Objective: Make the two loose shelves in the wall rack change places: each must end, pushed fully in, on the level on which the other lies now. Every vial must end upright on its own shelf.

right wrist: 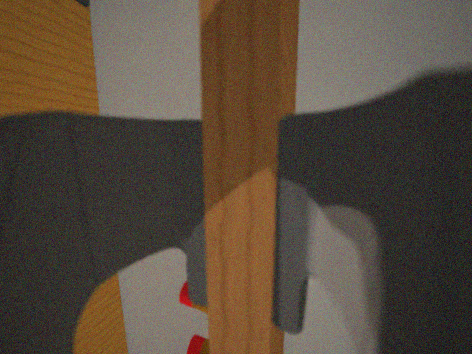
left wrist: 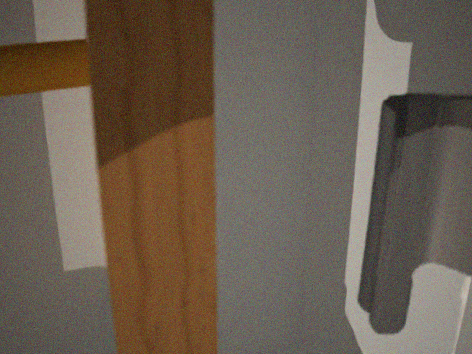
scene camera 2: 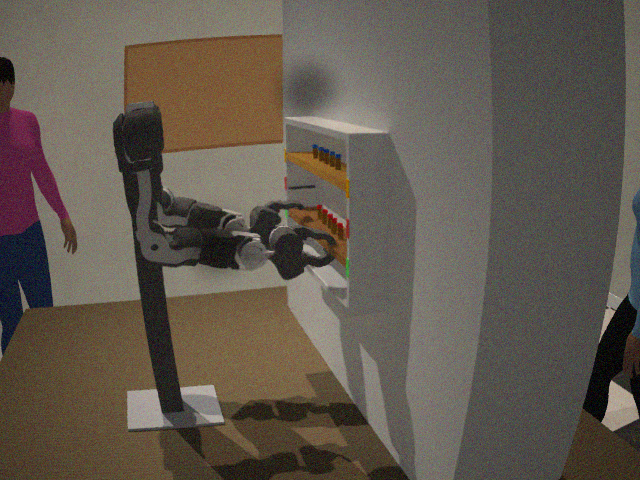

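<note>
The upper loose shelf (scene camera 2: pixel 305 158) (right wrist: pixel 45 60) is at the yellow marks and carries upright blue-capped vials (scene camera 2: pixel 330 159). The lower loose shelf (scene camera 2: pixel 340 253) (left wrist: pixel 160 225) (right wrist: pixel 245 240) is at the green marks and carries upright red-capped vials (scene camera 2: pixel 330 221) (right wrist: pixel 197 345); one amber vial body (left wrist: pixel 45 67) shows in the left wrist view. My right gripper (scene camera 2: pixel 333 249) (right wrist: pixel 242 300) is shut on the lower shelf's front edge. My left gripper (scene camera 2: pixel 306 212) is partly open at the same shelf's far part; one finger shows right of the shelf in its wrist view, the other is hidden.
The white wall rack (scene camera 2: pixel 379 217) has yellow, red and green level marks on its front edges. A dark support rail (scene camera 2: pixel 302 187) lies at the red level. The rack's bottom board (scene camera 2: pixel 330 279) is below the lower shelf. The two grippers are close together in front of the rack.
</note>
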